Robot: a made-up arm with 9 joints.
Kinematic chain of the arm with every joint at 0, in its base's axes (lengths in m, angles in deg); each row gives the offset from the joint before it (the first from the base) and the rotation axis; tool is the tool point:
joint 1: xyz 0 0 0.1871 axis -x
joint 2: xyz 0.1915 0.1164 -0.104 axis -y
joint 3: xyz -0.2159 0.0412 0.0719 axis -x
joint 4: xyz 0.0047 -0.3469 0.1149 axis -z
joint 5: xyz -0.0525 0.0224 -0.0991 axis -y
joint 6: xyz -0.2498 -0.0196 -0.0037 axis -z
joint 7: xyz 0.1 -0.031 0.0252 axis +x
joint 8: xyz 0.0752 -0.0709 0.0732 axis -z
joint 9: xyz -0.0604 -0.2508 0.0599 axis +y
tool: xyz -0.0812 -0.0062 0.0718
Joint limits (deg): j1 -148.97..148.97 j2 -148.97..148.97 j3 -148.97..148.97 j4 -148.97..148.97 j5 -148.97..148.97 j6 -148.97..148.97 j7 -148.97..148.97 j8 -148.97..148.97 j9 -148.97..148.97
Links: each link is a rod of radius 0.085 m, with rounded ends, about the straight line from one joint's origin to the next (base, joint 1, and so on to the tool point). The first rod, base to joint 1, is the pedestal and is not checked.
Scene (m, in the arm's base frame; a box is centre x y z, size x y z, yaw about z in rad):
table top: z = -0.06
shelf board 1: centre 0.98 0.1 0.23 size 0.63 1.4 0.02 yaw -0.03
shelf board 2: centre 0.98 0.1 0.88 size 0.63 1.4 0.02 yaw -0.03
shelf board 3: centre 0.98 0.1 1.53 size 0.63 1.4 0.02 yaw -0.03
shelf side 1: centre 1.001 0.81 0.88 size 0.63 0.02 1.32 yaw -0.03
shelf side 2: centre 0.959 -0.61 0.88 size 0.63 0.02 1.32 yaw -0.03
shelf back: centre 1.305 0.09 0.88 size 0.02 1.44 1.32 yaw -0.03
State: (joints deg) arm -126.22 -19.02 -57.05 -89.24 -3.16 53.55 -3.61 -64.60 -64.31
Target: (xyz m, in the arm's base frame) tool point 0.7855 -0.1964 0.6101
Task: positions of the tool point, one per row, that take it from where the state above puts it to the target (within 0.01 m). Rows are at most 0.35 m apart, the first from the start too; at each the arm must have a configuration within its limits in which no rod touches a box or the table.
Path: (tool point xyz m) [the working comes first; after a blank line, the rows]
Joints at the target: -148.97 33.88 -100.01 -115.93 22.47 63.64 15.44 -62.69 -64.38
Straight joint move there: clear.

1: 0.4410 0.6461 0.4902
2: 0.6142 0.4386 0.6599
3: 0.7483 0.1339 0.7024
4: 0.7855 -0.1964 0.6101

